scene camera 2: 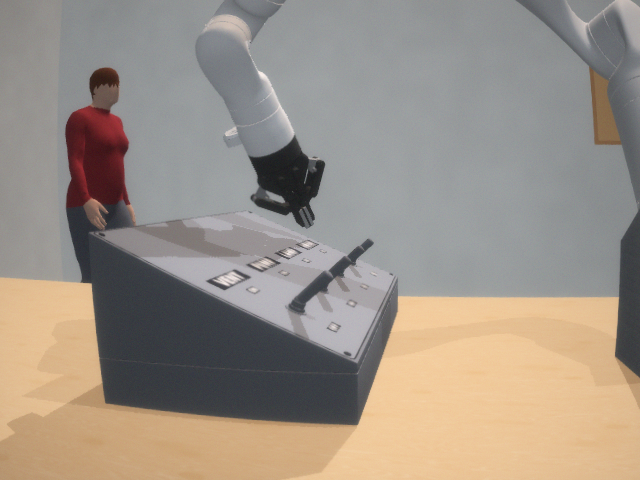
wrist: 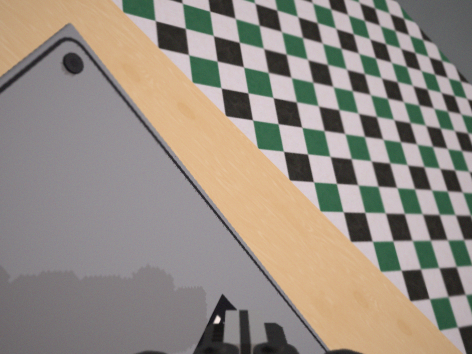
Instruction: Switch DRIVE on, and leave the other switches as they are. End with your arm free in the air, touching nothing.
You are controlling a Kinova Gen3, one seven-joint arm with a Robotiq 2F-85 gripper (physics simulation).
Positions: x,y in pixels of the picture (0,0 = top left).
Scene:
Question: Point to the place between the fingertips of my gripper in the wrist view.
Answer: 243,336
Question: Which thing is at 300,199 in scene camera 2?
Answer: My gripper.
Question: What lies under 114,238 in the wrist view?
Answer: A sloped switch panel.

